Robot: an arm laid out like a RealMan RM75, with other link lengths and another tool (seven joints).
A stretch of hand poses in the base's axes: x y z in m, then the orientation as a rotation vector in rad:
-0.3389, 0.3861, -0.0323, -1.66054, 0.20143, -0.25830
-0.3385, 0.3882, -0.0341, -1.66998, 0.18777, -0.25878
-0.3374, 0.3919, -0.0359, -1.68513, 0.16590, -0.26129
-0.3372, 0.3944, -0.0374, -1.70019, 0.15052, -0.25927
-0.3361, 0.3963, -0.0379, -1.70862, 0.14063, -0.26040
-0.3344, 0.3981, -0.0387, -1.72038, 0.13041, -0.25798
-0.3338, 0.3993, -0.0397, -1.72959, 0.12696, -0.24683
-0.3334, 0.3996, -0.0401, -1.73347, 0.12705, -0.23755
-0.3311, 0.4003, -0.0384, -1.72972, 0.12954, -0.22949
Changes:
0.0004, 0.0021, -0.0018, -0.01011, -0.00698, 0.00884
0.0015, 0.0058, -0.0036, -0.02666, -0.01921, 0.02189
0.0017, 0.0083, -0.0051, -0.04218, -0.02467, 0.03332
0.0028, 0.0102, -0.0056, -0.05130, -0.02990, 0.03919
0.0045, 0.0120, -0.0064, -0.06325, -0.03254, 0.04737
0.0051, 0.0132, -0.0074, -0.07103, -0.02604, 0.05628
0.0055, 0.0135, -0.0078, -0.07360, -0.01948, 0.06173
0.0078, 0.0142, -0.0061, -0.06866, -0.01346, 0.06487

